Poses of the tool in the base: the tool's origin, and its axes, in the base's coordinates. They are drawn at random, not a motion.
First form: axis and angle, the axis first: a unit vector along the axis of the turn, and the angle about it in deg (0 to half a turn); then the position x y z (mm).
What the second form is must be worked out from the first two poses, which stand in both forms.
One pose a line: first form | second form
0.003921, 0.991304, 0.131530, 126.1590, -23.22, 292.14, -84.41 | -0.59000, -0.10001, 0.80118, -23.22; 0.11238, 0.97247, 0.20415, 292.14; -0.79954, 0.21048, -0.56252, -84.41; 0, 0, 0, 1
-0.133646, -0.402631, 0.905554, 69.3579, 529.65, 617.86, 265.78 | 0.36409, -0.81258, -0.45514, 529.65; 0.88226, 0.45749, -0.11100, 617.86; 0.29842, -0.36114, 0.88347, 265.78; 0, 0, 0, 1
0.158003, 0.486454, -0.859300, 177.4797, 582.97, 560.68, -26.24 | -0.94913, 0.19143, -0.25002, 582.97; 0.11586, -0.52599, -0.84256, 560.68; -0.29280, -0.82867, 0.47705, -26.24; 0, 0, 0, 1
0.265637, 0.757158, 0.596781, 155.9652, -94.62, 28.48, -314.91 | -0.77829, 0.14176, 0.61169, -94.62; 0.62788, 0.18357, 0.75635, 28.48; -0.00507, 0.97273, -0.23188, -314.91; 0, 0, 0, 1
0.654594, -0.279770, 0.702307, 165.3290, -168.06, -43.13, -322.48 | -0.12438, -0.53817, 0.83361, -168.06; -0.18243, -0.81341, -0.55235, -43.13; 0.97532, -0.22077, 0.00299, -322.48; 0, 0, 0, 1
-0.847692, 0.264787, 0.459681, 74.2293, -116.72, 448.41, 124.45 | 0.79507, -0.60583, -0.02894, -116.72; 0.27892, 0.32284, 0.90442, 448.41; -0.53858, -0.72715, 0.42566, 124.45; 0, 0, 0, 1
